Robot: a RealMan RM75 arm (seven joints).
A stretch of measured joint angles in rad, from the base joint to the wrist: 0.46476, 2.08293, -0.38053, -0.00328, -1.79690, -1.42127, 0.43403; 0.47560, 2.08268, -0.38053, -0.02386, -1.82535, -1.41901, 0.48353; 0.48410, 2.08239, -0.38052, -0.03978, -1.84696, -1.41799, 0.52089; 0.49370, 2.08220, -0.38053, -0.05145, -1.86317, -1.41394, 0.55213; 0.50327, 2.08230, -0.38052, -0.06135, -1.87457, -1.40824, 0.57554; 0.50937, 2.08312, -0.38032, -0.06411, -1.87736, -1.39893, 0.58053; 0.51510, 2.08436, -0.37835, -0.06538, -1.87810, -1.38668, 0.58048; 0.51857, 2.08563, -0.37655, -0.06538, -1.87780, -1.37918, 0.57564; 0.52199, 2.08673, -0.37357, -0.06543, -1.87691, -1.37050, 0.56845; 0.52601, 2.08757, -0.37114, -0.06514, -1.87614, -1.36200, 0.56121; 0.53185, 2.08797, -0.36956, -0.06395, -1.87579, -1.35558, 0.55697; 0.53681, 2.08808, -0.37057, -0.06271, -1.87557, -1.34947, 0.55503; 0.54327, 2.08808, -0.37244, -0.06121, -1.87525, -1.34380, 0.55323; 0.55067, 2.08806, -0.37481, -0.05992, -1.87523, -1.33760, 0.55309; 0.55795, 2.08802, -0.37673, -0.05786, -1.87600, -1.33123, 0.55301; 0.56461, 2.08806, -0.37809, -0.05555, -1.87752, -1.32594, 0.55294; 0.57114, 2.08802, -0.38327, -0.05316, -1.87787, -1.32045, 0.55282; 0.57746, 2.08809, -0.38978, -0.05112, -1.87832, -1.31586, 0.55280; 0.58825, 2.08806, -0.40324, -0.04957, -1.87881, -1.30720, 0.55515; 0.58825, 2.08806, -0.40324, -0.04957, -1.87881, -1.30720, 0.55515; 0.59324, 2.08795, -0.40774, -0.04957, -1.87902, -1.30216, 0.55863; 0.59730, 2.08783, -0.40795, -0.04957, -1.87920, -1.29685, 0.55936
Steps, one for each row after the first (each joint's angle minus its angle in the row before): 0.01084, -0.00025, 0.00000, -0.02058, -0.02845, 0.00226, 0.04950; 0.00850, -0.00029, 0.00001, -0.01592, -0.02161, 0.00102, 0.03736; 0.00960, -0.00019, -0.00001, -0.01167, -0.01621, 0.00405, 0.03124; 0.00957, 0.00010, 0.00001, -0.00990, -0.01140, 0.00570, 0.02341; 0.00610, 0.00082, 0.00020, -0.00276, -0.00279, 0.00931, 0.00499; 0.00573, 0.00124, 0.00197, -0.00127, -0.00074, 0.01225, -0.00005; 0.00347, 0.00127, 0.00180, 0.00000, 0.00030, 0.00750, -0.00484; 0.00342, 0.00110, 0.00298, -0.00005, 0.00089, 0.00868, -0.00719; 0.00402, 0.00084, 0.00243, 0.00029, 0.00077, 0.00850, -0.00724; 0.00584, 0.00040, 0.00158, 0.00119, 0.00035, 0.00642, -0.00424; 0.00496, 0.00011, -0.00101, 0.00124, 0.00022, 0.00611, -0.00194; 0.00646, 0.00000, -0.00187, 0.00150, 0.00032, 0.00567, -0.00180; 0.00740, -0.00002, -0.00237, 0.00129, 0.00002, 0.00620, -0.00014; 0.00728, -0.00004, -0.00192, 0.00206, -0.00077, 0.00637, -0.00008; 0.00666, 0.00004, -0.00136, 0.00231, -0.00152, 0.00529, -0.00007; 0.00653, -0.00004, -0.00518, 0.00239, -0.00035, 0.00549, -0.00012; 0.00632, 0.00007, -0.00651, 0.00204, -0.00045, 0.00459, -0.00002; 0.01079, -0.00003, -0.01346, 0.00155, -0.00049, 0.00866, 0.00235; 0.00000, 0.00000, 0.00000, 0.00000, 0.00000, 0.00000, 0.00000; 0.00499, -0.00011, -0.00450, 0.00000, -0.00021, 0.00504, 0.00348; 0.00406, -0.00012, -0.00021, 0.00000, -0.00018, 0.00531, 0.00073
